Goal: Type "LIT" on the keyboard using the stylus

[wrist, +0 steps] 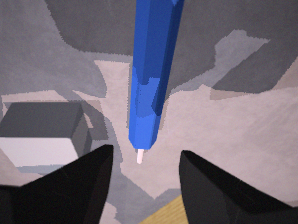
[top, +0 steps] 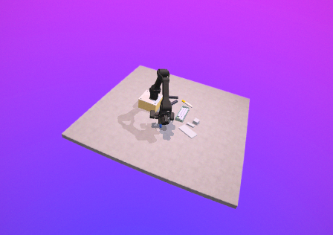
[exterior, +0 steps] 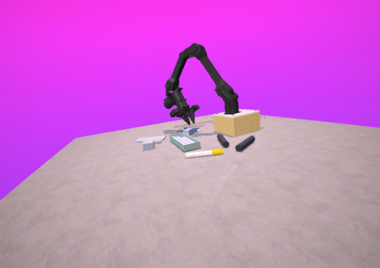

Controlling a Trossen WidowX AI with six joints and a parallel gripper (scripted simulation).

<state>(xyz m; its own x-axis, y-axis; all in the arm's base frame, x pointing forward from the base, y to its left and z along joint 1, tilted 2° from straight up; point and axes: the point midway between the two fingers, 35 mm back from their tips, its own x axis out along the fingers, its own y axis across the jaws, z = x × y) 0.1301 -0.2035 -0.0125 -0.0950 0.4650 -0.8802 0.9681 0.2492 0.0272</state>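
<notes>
The stylus lies 2 cm to the left of my gripper tip and 3 cm below it. The rest, counted from my gripper tip: grey stylus tip 1 cm behind, 5 cm to the left, 3 cm below.
</notes>
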